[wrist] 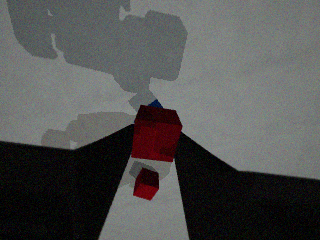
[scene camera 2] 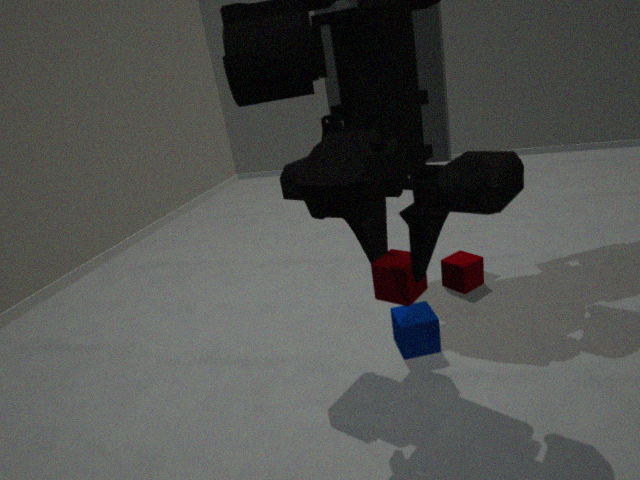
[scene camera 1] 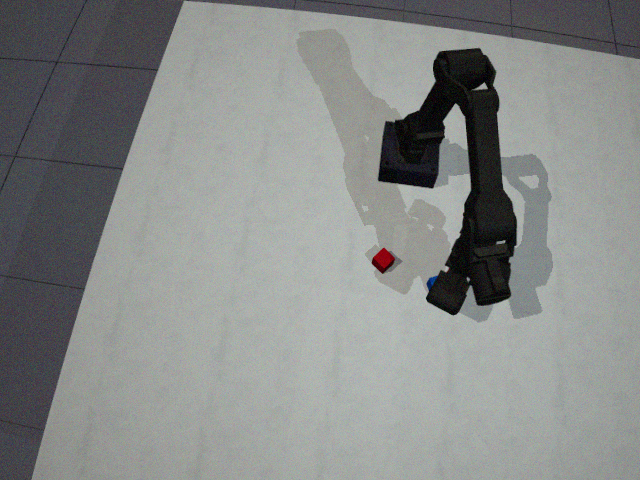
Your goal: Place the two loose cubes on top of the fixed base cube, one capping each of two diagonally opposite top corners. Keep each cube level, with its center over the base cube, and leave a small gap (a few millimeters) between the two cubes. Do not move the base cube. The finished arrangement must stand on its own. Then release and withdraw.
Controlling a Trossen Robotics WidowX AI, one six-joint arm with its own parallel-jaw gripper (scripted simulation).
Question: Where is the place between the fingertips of my gripper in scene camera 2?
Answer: At 400, 276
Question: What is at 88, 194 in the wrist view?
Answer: My gripper.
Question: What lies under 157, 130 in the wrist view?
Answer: A red cube.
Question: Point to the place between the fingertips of my gripper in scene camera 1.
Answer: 452, 279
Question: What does my gripper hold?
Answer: A red cube.
